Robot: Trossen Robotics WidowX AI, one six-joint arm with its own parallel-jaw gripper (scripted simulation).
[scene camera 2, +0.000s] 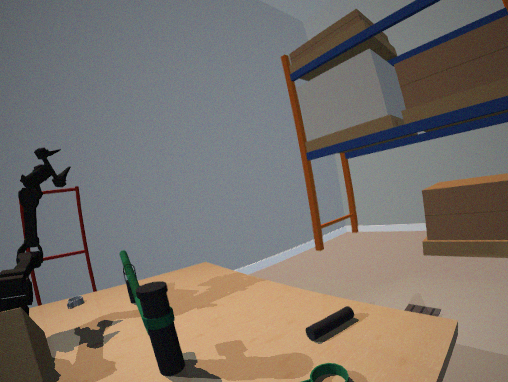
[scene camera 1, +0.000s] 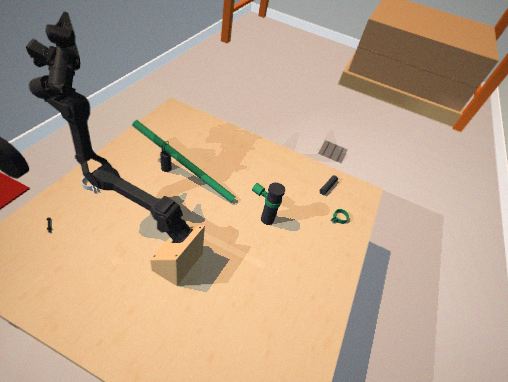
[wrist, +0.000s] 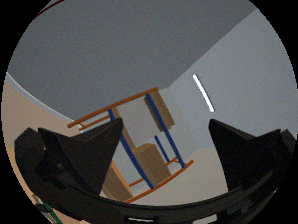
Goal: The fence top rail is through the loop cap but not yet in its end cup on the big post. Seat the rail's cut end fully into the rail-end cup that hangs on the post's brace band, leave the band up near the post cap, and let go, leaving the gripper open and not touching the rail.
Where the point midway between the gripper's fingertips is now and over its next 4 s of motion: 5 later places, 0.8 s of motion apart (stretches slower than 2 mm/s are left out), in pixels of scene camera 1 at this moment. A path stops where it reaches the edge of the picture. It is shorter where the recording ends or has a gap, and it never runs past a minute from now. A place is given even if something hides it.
My gripper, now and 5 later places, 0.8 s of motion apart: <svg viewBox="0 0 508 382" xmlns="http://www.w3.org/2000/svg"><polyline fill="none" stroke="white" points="68,22 163,35 226,104 228,157 254,174 255,184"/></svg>
